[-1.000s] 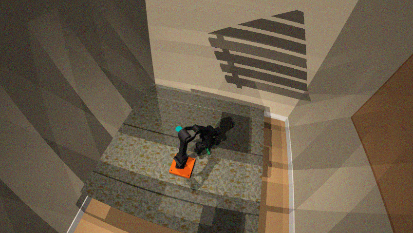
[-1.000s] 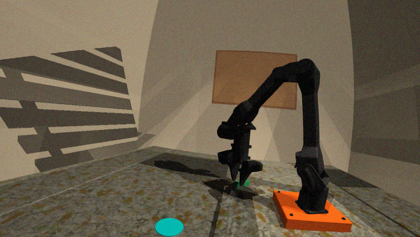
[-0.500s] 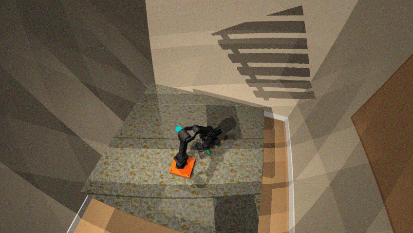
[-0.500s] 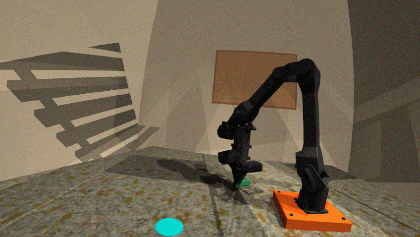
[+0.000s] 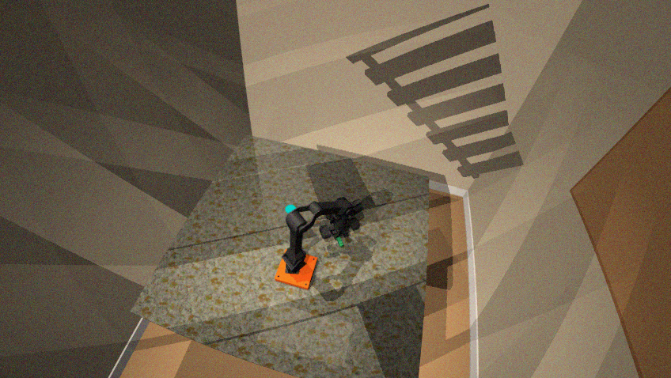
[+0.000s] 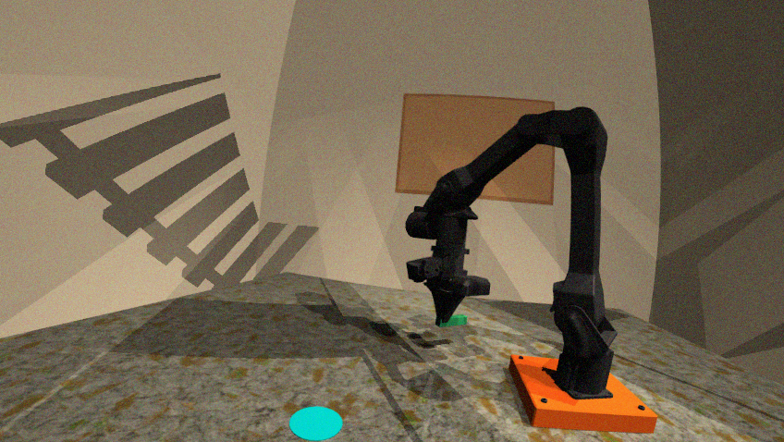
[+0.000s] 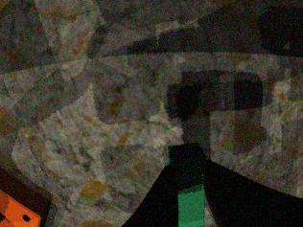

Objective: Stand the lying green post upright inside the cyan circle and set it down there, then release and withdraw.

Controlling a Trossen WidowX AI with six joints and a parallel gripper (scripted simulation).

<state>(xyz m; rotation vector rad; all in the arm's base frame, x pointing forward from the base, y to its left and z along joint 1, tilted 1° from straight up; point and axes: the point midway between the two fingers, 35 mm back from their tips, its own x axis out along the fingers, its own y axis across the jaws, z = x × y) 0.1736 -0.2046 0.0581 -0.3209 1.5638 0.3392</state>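
My gripper tip is 18 cm short of the cyan circle, 26 cm to the right of it and 5 cm above it. From my gripper tip the other things lie so: green post (2 cm behind, 1 cm to the right).
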